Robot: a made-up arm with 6 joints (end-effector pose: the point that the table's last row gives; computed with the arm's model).
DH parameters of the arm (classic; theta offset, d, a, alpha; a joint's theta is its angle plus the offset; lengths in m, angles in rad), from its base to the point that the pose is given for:
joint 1: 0 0.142 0 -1.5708
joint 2: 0.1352 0 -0.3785 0
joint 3: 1.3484 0 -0.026 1.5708
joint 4: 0 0.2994 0 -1.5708
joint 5: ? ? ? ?
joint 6: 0 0.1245 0 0
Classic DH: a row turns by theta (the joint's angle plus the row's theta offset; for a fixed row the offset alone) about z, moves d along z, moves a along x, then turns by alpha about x.
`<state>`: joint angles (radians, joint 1 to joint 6).
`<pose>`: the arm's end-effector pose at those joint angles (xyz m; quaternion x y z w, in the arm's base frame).
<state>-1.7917 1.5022 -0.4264 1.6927 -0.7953 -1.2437</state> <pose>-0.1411 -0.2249 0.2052 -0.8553 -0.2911 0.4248 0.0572</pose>
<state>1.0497 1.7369 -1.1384 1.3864 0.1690 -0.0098</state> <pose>0.2269 0.4363 0.3162 0.0998 0.8629 0.4842 0.1045</pose>
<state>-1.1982 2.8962 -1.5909 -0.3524 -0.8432 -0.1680</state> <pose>0.2537 -0.5607 -0.1357 0.2529 0.7919 -0.3168 0.4567</pose>
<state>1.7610 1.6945 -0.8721 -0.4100 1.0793 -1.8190</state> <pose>-0.0162 0.3153 0.2122 0.9231 0.3257 0.1629 0.1238</pose>
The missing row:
joint 5: 0 0 -0.0002 1.5708
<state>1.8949 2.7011 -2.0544 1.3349 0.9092 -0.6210</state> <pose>-0.3074 0.6155 0.0588 0.6371 -0.5791 -0.4315 0.2694</pose>
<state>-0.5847 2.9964 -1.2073 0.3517 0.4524 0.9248</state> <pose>0.2605 -0.1500 -0.2589 -0.7718 -0.5686 0.0203 0.2838</pose>
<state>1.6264 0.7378 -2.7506 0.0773 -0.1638 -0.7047</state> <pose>0.0292 -0.4956 0.7730 0.3091 -0.1402 0.4520 0.8249</pose>
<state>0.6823 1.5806 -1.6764 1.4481 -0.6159 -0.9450</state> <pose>0.3886 0.2235 0.6237 0.1784 0.5993 0.2629 0.7348</pose>
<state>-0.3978 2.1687 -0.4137 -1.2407 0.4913 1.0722</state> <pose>0.1819 -0.1365 0.0152 -0.0993 -0.9600 0.1855 0.1850</pose>
